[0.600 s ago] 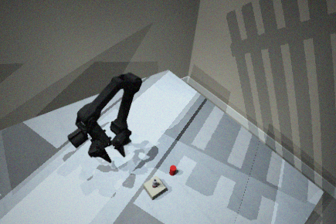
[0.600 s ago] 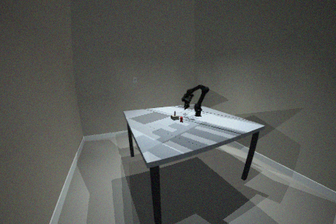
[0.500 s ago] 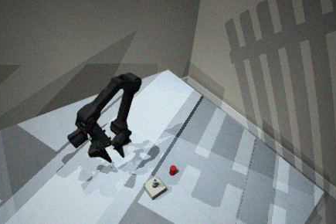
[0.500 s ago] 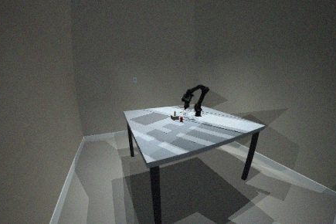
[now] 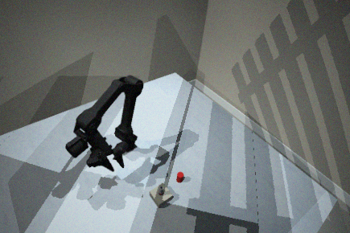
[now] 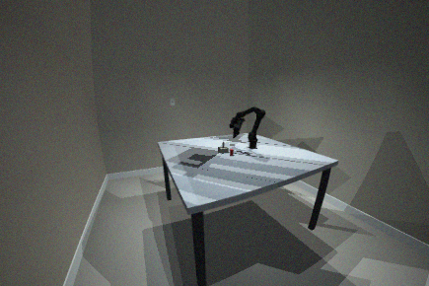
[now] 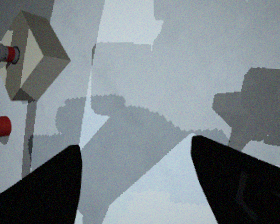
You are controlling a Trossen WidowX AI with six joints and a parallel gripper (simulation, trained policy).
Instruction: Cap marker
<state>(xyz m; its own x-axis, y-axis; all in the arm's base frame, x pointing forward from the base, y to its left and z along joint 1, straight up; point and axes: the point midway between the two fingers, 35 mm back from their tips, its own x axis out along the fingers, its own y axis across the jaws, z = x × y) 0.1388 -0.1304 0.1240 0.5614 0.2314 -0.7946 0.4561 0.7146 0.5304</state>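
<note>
Now: the marker 17 cm ahead of my gripper tip, 10 cm to the left of it and 2 cm below it. The rest, counted from my gripper tip: red cap: 15 cm ahead, 22 cm to the left, 7 cm below; then beige holder block: 17 cm ahead, 10 cm to the left, 8 cm below.
</note>
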